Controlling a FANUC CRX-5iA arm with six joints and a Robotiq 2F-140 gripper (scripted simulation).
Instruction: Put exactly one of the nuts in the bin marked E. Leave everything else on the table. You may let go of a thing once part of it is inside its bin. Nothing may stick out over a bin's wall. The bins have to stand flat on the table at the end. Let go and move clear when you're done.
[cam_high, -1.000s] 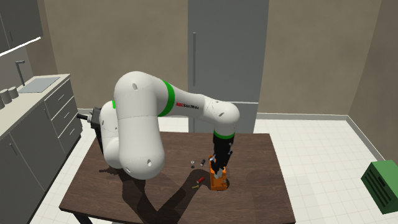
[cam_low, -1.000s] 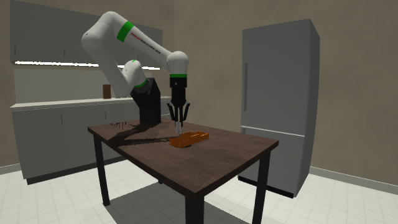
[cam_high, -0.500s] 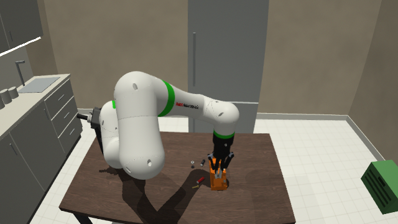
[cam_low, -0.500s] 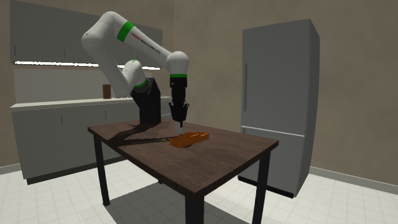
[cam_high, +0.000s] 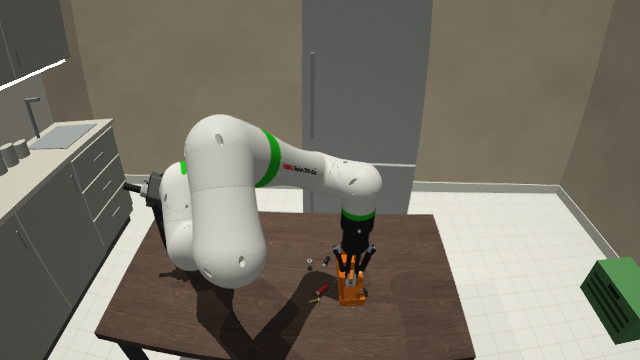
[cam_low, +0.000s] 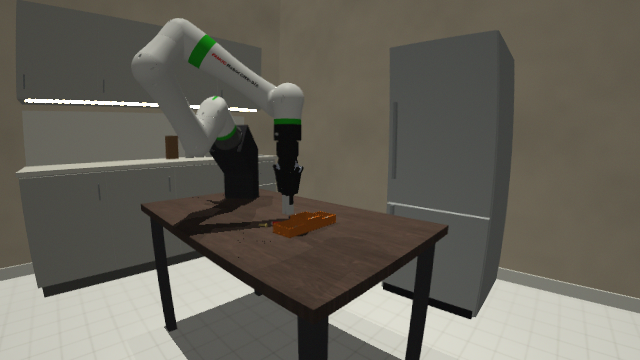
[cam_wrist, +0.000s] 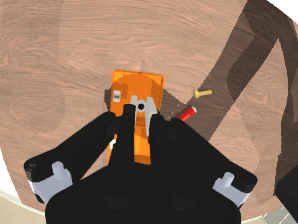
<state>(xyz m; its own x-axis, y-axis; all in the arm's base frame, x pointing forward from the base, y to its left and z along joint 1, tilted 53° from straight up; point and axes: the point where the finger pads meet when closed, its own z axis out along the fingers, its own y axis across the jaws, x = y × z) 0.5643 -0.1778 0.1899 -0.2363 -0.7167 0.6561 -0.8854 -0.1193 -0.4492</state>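
My hand is 90 mm above the red piece, 80 mm past it and 50 mm to the right of it. Also, from my hand: dark cylinder 180 mm to the left, 90 mm below, 30 mm behind; yellow screw 110 mm behind, 100 mm below, 10 mm to the left.
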